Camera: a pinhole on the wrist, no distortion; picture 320 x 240 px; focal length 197.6 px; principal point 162.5 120.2 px. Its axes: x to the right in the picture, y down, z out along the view. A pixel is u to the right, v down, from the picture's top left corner.
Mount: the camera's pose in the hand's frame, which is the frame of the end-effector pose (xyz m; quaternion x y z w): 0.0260 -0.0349 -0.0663 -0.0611 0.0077 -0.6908 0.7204
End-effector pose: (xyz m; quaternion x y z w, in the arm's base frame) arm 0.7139 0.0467 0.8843 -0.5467 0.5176 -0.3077 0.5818
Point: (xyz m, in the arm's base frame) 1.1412 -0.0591 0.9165
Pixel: 229 181
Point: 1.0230 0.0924 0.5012
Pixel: 29 159
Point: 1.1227 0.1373 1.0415
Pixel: 258 79
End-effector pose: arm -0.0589 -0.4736 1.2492 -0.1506 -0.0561 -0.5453 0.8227
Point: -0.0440 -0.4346 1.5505
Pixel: 174 113
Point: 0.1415 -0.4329 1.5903
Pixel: 102 152
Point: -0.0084 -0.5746 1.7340
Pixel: 198 180
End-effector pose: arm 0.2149 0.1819 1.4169 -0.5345 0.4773 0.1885 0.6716
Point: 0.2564 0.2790 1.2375
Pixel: 47 227
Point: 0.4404 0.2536 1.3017
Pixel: 223 229
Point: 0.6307 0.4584 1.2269
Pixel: 212 199
